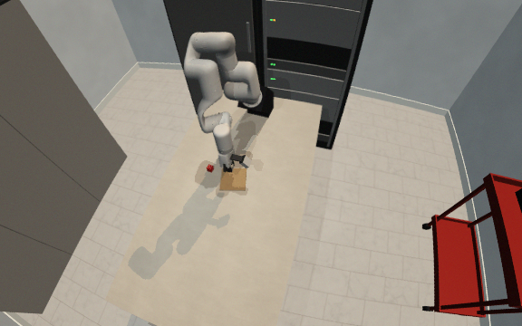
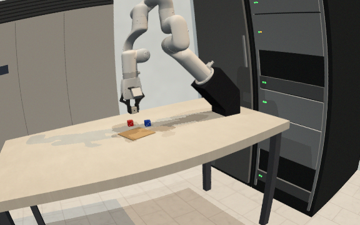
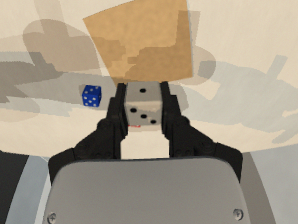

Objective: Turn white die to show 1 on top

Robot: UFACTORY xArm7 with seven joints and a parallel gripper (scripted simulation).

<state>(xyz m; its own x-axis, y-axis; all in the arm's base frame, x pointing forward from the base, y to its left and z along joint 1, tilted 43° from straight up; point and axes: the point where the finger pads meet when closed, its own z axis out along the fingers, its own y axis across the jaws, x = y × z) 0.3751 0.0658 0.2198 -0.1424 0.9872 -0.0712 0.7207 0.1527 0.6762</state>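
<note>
Now: the white die 10 mm below my hand. From my hand the other things lie so: red die 150 mm to the right, 110 mm below; then blue die 110 mm below, 100 mm to the right, 80 mm behind; then brown mat 120 mm below.
</note>
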